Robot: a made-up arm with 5 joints. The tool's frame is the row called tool.
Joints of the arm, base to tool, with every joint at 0 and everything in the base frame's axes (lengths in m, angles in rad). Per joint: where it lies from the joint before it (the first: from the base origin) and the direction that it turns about. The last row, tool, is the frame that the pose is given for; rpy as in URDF.
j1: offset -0.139 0.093 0.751 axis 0 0 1
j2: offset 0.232 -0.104 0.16 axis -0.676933 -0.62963 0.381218
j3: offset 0.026 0.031 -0.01 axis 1 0 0
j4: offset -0.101 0.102 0.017 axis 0 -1 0
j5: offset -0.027 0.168 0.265 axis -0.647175 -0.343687 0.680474
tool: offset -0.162 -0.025 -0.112 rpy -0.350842 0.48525 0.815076
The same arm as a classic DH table. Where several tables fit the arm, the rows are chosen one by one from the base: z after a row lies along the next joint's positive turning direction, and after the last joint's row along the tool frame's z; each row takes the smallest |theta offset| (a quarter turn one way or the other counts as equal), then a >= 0, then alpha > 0; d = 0 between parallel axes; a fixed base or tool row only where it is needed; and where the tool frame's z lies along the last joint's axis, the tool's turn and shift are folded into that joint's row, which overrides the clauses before.
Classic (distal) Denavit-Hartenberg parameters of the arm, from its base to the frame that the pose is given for. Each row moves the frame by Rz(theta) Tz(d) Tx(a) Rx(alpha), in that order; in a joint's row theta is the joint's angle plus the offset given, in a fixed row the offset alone. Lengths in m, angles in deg.
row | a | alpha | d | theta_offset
base (fixed) | -0.1672 | 0 | 0 | -33.79
j1 | 0.2342 | 67.59 | 0.9518 | -13.29
j2 | -0.0075 | -132.6 | -0.1502 | -67.71
j3 | -0.017 | 90 | -0.1042 | 31.19
j4 | -0.1631 | 69.9 | -0.3471 | -46.44
j5 | 0.1398 | 69.99 | 0.311 | -40.39
tool (fixed) | 0 | 0 | -0.1447 | -82.33

